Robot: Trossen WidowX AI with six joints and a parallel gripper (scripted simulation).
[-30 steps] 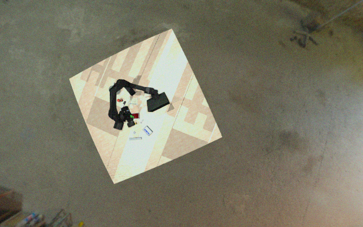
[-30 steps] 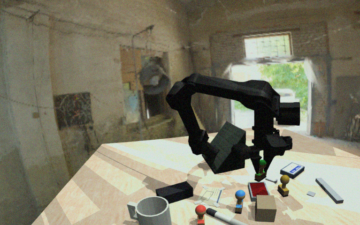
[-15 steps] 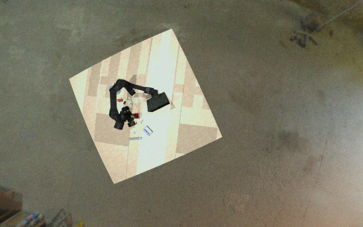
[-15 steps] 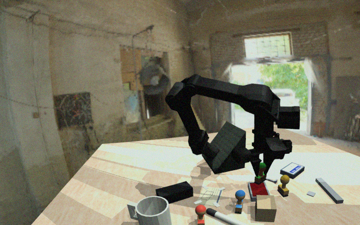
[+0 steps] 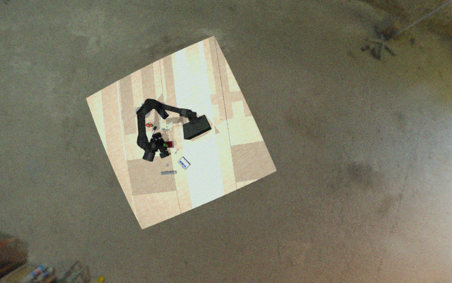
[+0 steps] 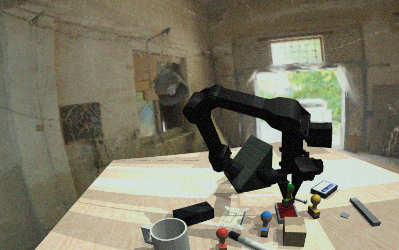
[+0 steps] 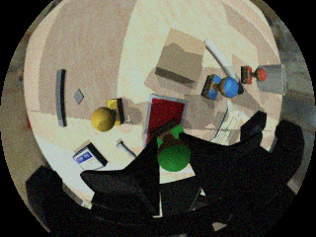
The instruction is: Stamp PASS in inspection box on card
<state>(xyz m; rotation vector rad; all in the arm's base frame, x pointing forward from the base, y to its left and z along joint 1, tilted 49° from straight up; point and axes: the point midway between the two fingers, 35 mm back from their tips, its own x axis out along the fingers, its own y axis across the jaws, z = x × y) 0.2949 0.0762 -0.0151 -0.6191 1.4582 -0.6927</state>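
Now: gripper tip 5 cm above the red ink pad. Also, from my gripper tip: wooden block: 9 cm ahead, 4 cm to the right, 4 cm below; green-knobbed stamp: right at my gripper tip; yellow-knobbed stamp: 4 cm ahead, 7 cm to the left, 4 cm below.
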